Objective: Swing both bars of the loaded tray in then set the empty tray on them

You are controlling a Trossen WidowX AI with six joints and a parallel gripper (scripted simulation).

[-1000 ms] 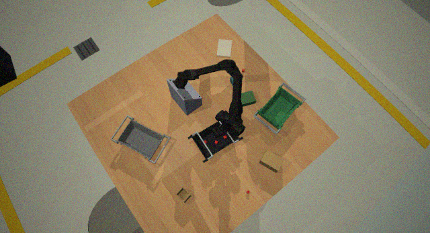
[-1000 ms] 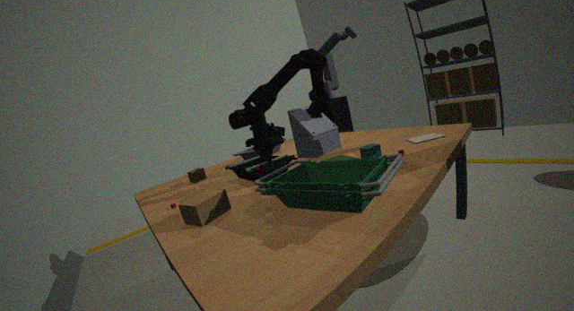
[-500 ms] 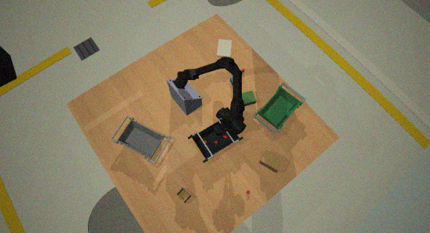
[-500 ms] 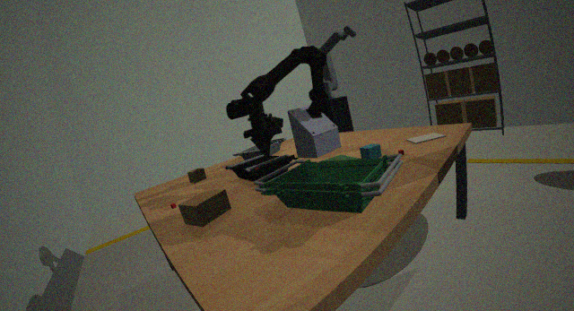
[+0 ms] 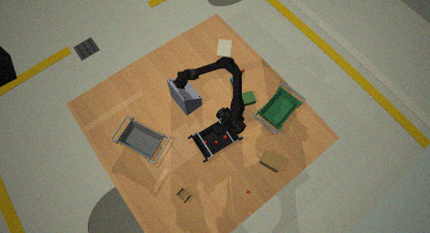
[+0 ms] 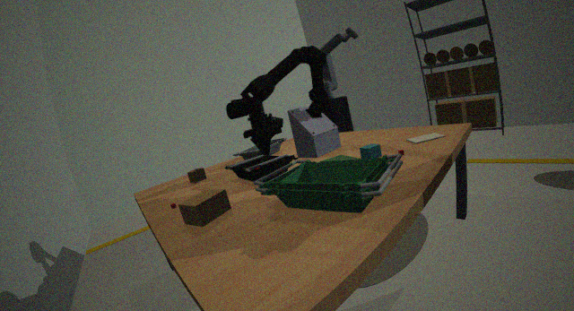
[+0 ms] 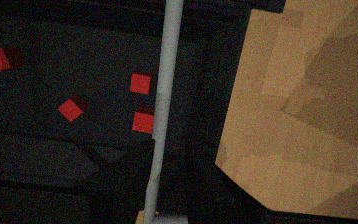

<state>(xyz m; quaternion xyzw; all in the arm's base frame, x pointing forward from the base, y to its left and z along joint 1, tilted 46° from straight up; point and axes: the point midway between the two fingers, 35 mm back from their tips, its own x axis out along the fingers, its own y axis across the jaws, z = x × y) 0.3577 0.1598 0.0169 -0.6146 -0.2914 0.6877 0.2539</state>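
The grey plastic tray lies 230 mm behind my gripper tip, 480 mm to the right of it and 40 mm below it. Also, from my gripper tip: red block (370 mm ahead, 90 mm to the right, 80 mm below); teal cube (280 mm behind, 250 mm to the left, 70 mm below); green block (130 mm behind, 230 mm to the left, 70 mm below).
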